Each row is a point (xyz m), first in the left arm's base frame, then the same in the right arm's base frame.
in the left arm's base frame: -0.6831 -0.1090 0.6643
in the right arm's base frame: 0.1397 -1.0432 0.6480
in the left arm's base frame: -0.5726 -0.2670 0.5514
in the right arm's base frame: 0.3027 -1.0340 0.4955
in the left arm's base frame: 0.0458 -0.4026 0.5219
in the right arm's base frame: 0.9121 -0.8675 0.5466
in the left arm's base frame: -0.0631 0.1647 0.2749
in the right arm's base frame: 0.5425 -0.3736 0.6652
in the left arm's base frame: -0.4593 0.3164 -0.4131
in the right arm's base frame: 0.0791 0.0142 0.1284
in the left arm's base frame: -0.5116 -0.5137 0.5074
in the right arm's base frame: 0.4663 -1.1469 0.3311
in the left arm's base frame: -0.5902 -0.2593 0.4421
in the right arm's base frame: 0.2769 -0.9658 0.4118
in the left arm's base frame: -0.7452 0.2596 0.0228
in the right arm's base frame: -0.1224 -0.4119 0.3581
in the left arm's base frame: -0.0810 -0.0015 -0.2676
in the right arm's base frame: 0.5687 -0.1450 0.1463
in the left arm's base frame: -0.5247 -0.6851 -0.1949
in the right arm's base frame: 0.4893 -0.8179 -0.3123
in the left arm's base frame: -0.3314 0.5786 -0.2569
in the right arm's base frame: 0.0833 0.1385 0.4350
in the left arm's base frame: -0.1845 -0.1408 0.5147
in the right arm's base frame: 0.5881 -0.7770 0.6385
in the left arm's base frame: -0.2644 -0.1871 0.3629
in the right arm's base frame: 0.5288 -0.7418 0.4748
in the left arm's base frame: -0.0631 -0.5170 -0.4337
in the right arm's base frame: 0.8085 -0.3758 -0.2814
